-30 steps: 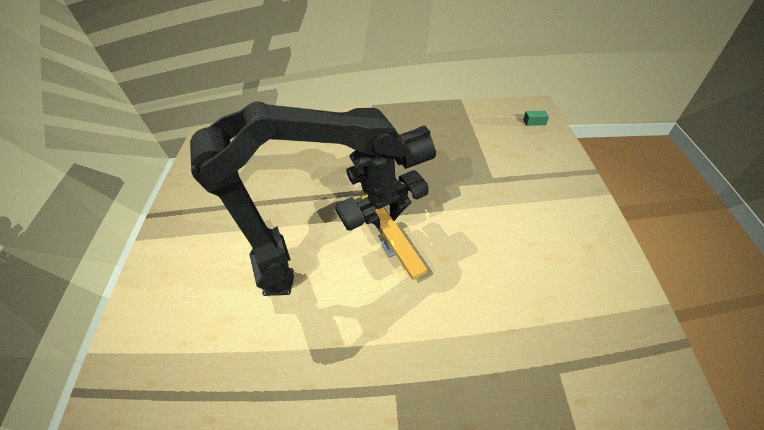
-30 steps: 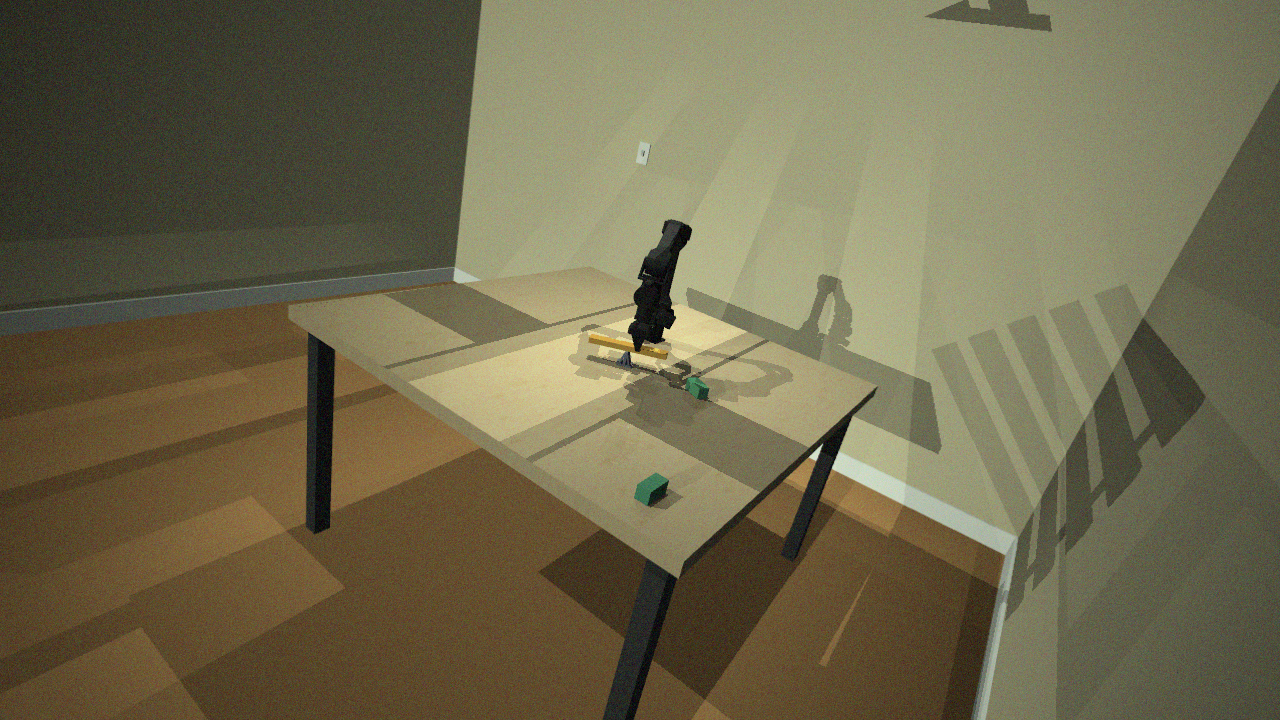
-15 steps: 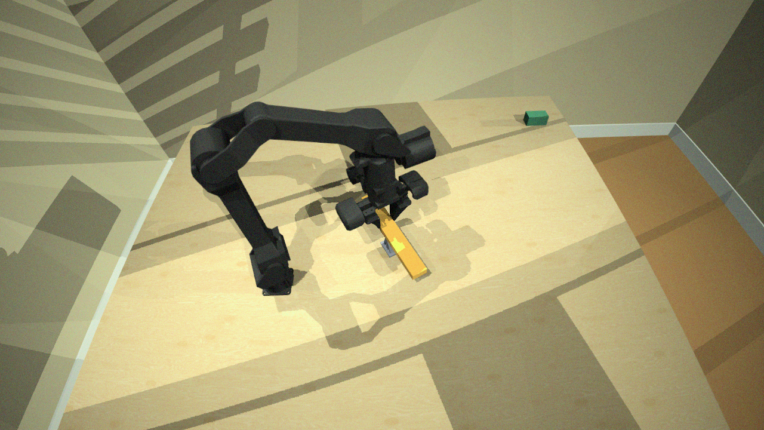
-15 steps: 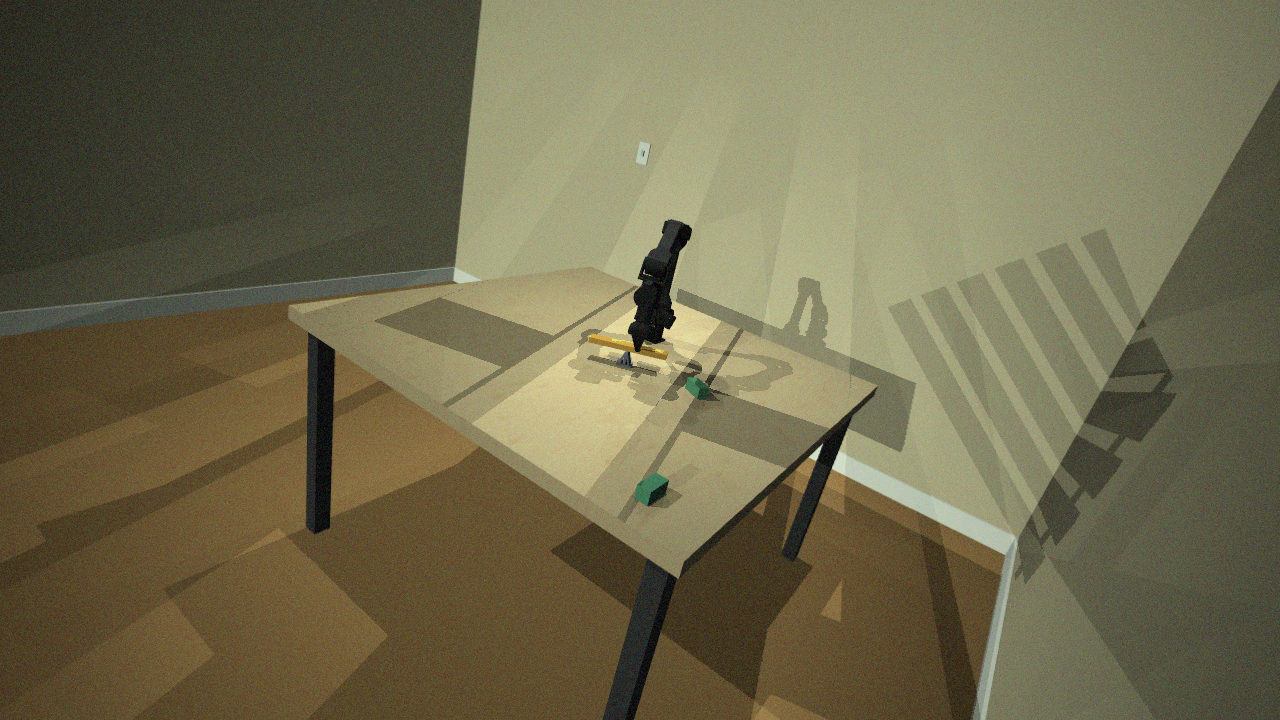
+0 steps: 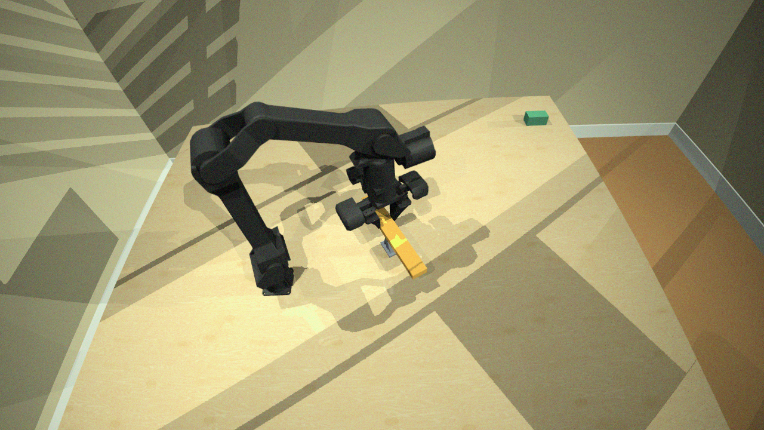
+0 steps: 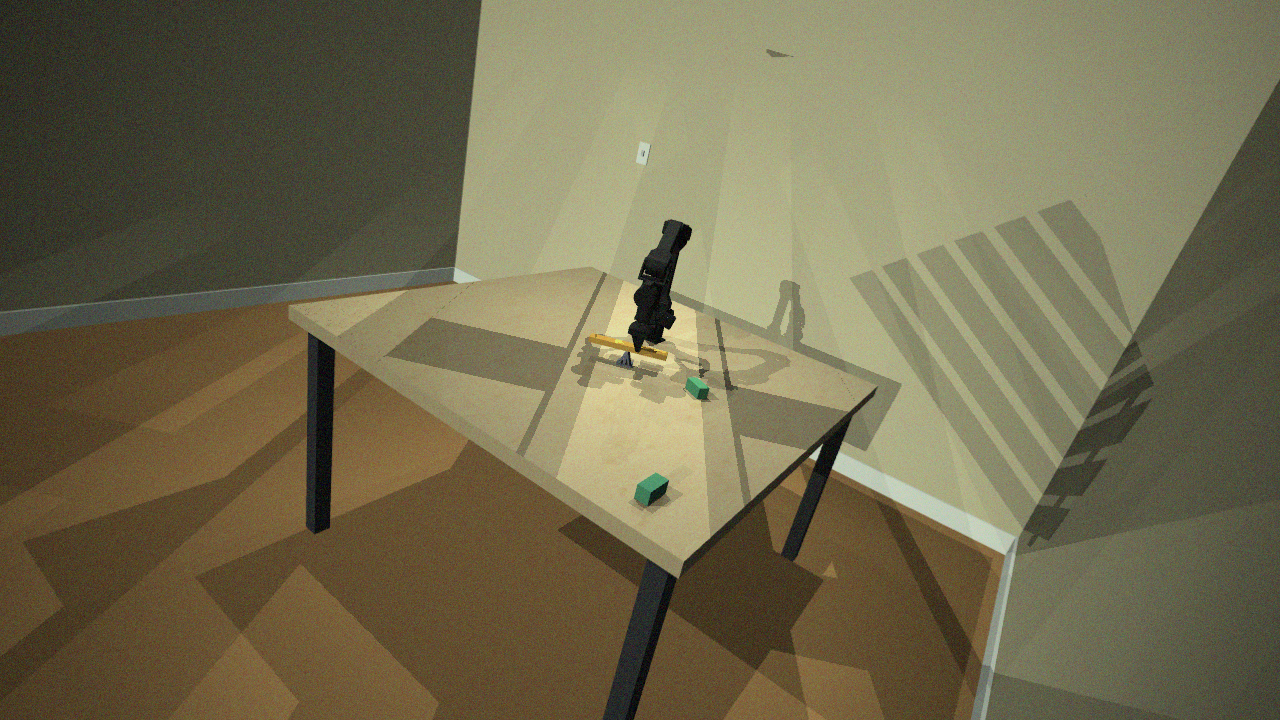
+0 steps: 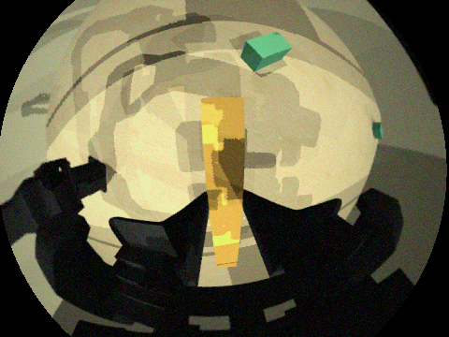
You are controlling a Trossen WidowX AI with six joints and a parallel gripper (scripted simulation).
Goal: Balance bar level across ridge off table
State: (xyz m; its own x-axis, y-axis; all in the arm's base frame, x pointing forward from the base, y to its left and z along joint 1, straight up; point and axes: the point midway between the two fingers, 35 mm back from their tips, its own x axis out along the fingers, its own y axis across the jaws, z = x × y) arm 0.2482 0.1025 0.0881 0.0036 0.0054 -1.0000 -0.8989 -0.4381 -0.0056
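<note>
My gripper tip is 1 cm short of the orange bar and 3 cm to the left of it.
</note>
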